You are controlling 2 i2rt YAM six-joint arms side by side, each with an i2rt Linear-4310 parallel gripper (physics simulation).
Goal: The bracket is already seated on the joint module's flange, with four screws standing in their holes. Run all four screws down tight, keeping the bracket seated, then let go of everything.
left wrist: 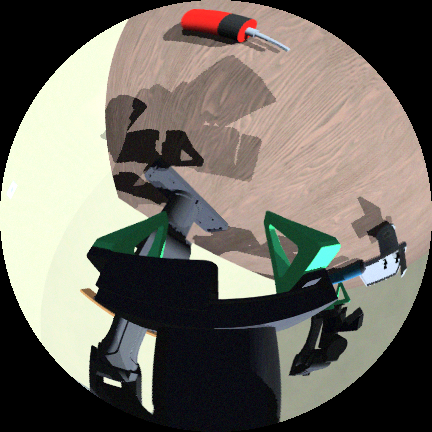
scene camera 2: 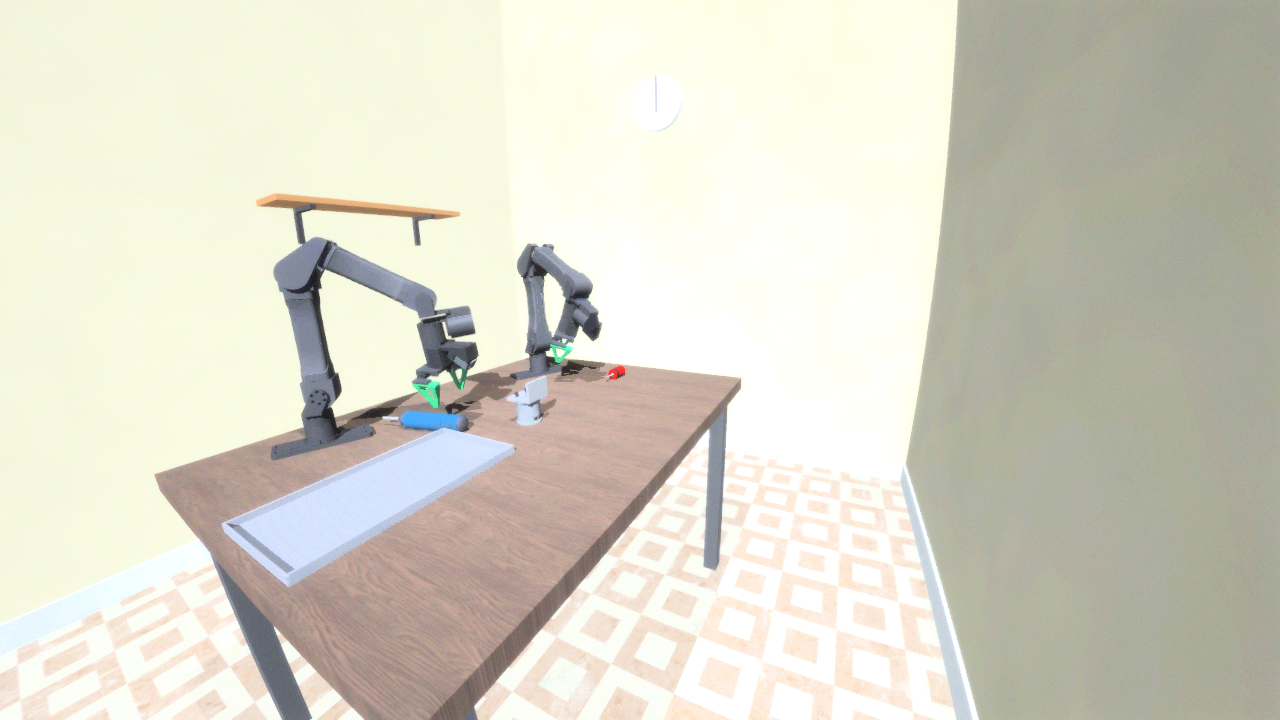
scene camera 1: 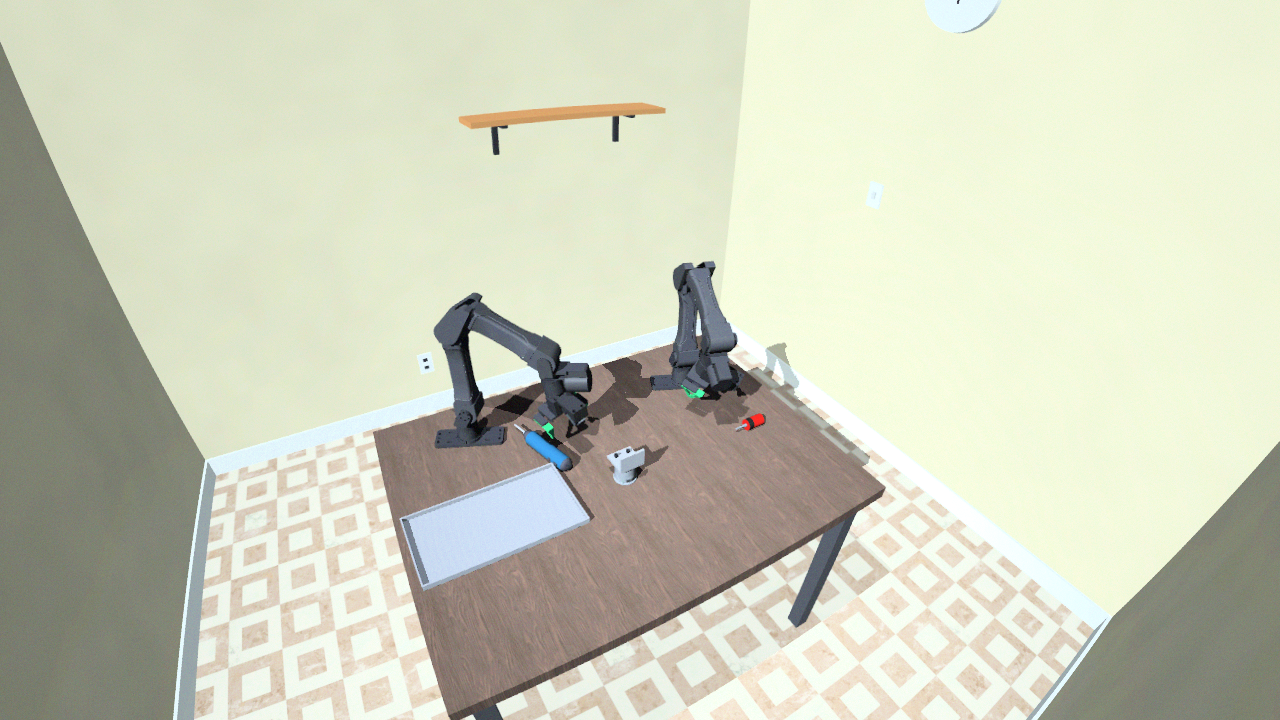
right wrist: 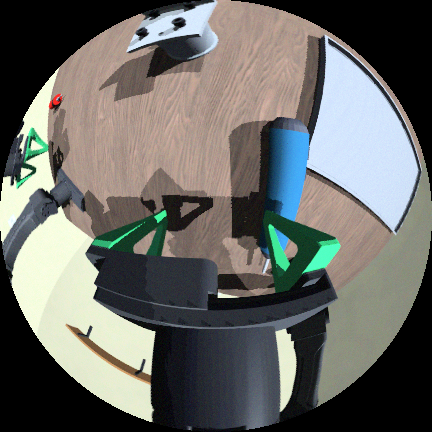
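Where they show: left gripper, fingertip midpoint: (left wrist: 215, 216) (scene camera 2: 560, 354) (scene camera 1: 697, 384) (right wrist: 40, 159); right gripper, fingertip midpoint: (left wrist: 333, 282) (scene camera 2: 449, 398) (scene camera 1: 566, 428) (right wrist: 214, 215); left arm's base, origin of the base link: (left wrist: 187, 198) (scene camera 2: 539, 373) (scene camera 1: 680, 382) (right wrist: 69, 186); right arm's base, origin of the base link: (scene camera 2: 324, 442) (scene camera 1: 470, 438).
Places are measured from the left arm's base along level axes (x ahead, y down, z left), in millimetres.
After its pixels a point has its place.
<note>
The grey bracket (scene camera 1: 630, 459) @[x 437, y -98, z -221 mm] (scene camera 2: 536, 389) @[x 437, y -88, z -219 mm] (left wrist: 376, 271) (right wrist: 167, 31) sits on the joint module (scene camera 1: 625, 478) @[x 431, y -23, z -232 mm] (scene camera 2: 529, 413) @[x 429, y -29, z -240 mm] (right wrist: 196, 49) @[x 388, y -16, z -254 mm], which stands upright on the table. Dark screw heads (right wrist: 179, 22) show on its plate; their depth cannot be told. A blue driver (scene camera 1: 546, 449) @[x 318, y -37, z -436 mm] (scene camera 2: 434, 421) @[x 329, y -30, z -437 mm] (right wrist: 288, 165) @[x 334, y -40, z -402 mm] lies on the table between module and tray. My right gripper (scene camera 1: 562, 430) @[x 257, y -57, z -380 mm] (scene camera 2: 449, 397) @[x 257, y -57, z -380 mm] (right wrist: 214, 215) @[x 257, y -57, z -380 mm] is open and empty, low above the table near the driver's bit end. My left gripper (scene camera 1: 695, 392) @[x 134, y -88, z 17 mm] (scene camera 2: 561, 351) @[x 134, y -88, z 17 mm] (left wrist: 215, 216) @[x 134, y -88, z 17 mm] is open and empty near its own base.
A red screwdriver (scene camera 1: 756, 420) @[x 250, y -30, z 179 mm] (scene camera 2: 616, 372) @[x 262, y -25, z 156 mm] (left wrist: 202, 21) (right wrist: 56, 101) lies at the right of the table in scene camera 1. A shallow grey tray (scene camera 1: 496, 528) @[x 554, y -4, z -561 mm] (scene camera 2: 366, 501) @[x 567, y -4, z -609 mm] (right wrist: 360, 135) @[x 458, y -4, z -464 mm] lies beside the blue driver. A shelf (scene camera 1: 562, 115) is on the back wall.
</note>
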